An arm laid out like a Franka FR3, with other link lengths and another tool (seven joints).
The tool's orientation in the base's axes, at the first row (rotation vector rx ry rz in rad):
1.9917 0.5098 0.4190
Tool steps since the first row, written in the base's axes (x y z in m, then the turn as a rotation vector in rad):
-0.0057 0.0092 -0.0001 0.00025 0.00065 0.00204
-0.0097 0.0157 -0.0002 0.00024 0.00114 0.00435
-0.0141 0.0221 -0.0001 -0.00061 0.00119 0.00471
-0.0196 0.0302 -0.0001 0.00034 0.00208 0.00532
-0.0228 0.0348 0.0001 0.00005 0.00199 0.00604
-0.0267 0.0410 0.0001 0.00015 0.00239 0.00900
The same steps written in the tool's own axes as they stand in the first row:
-0.0001 -0.0049 -0.0097 0.00070 0.00160 -0.00127
-0.0001 -0.0084 -0.0164 0.00112 0.00345 -0.00266
-0.0005 -0.0117 -0.0235 0.00045 0.00361 -0.00328
-0.0010 -0.0160 -0.0322 0.00177 0.00395 -0.00374
-0.0013 -0.0183 -0.0373 0.00153 0.00458 -0.00414
-0.0014 -0.0216 -0.0439 0.00204 0.00707 -0.00570

